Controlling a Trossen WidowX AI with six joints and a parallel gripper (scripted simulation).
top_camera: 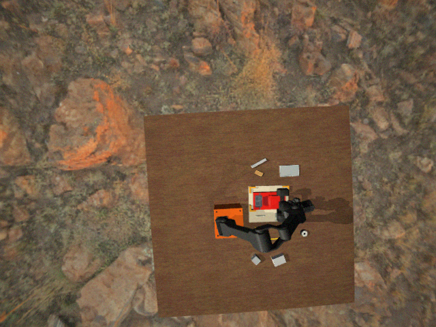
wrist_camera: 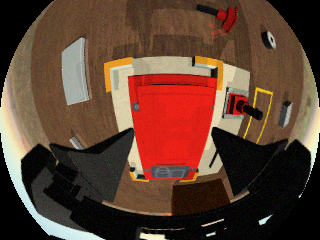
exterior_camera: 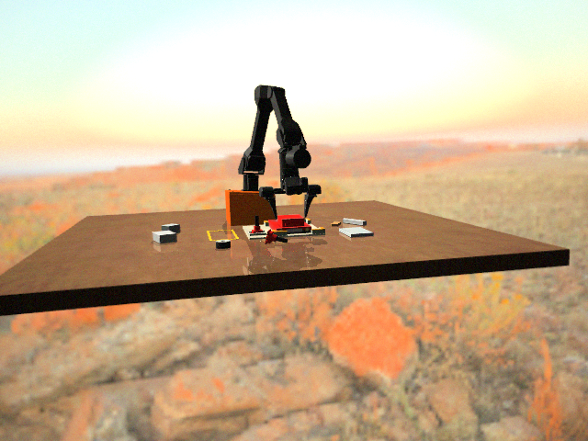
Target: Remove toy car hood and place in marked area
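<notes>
Right now the red hood is right at my gripper tip. Round my gripper tip: brown piece (180 mm to the left, 90 mm behind, 40 mm below); then black wheel (230 mm to the right, 170 mm ahead, 40 mm below).
</notes>
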